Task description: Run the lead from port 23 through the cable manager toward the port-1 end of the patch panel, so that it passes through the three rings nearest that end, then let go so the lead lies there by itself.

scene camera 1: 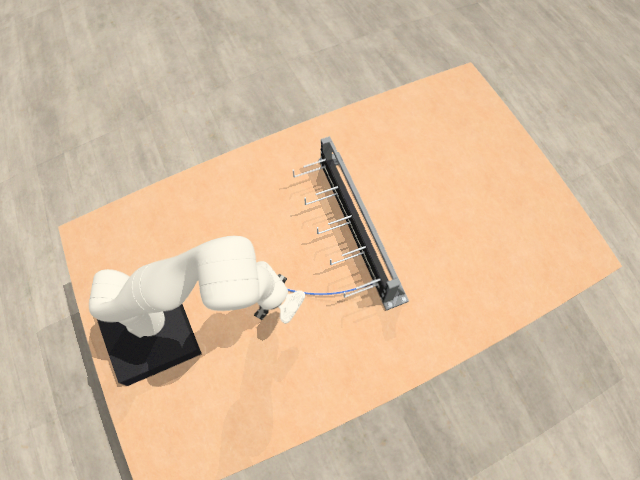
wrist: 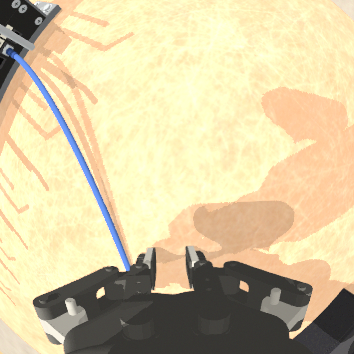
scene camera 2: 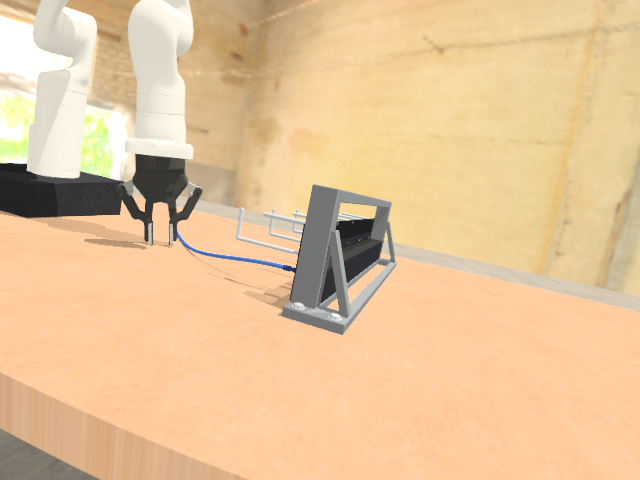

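Note:
The blue lead (scene camera 1: 323, 293) (scene camera 2: 222, 255) (wrist: 82, 155) is plugged in near one end of the patch panel (scene camera 1: 393, 285) (scene camera 2: 312, 248). It runs in a low curve to the gripper (scene camera 2: 160, 240) (wrist: 171, 265). The gripper points down above the table with a gap between its fingers. In the wrist view the lead meets the left finger's outer side and goes out of sight; none of it shows in the gap. Its free end is hidden. The three rings nearest the far, port-1 end, the end ring (scene camera 1: 308, 172), second ring (scene camera 1: 320, 199) and third ring (scene camera 1: 333, 227), hold no visible lead.
Another ring (scene camera 1: 343, 259) stands between those rings and the ring at the lead's end of the panel. In scene camera 2 the lead leaves the panel below a ring's lower rod (scene camera 2: 266, 244). The robot's black base (scene camera 1: 155, 356) stands at the table's left side.

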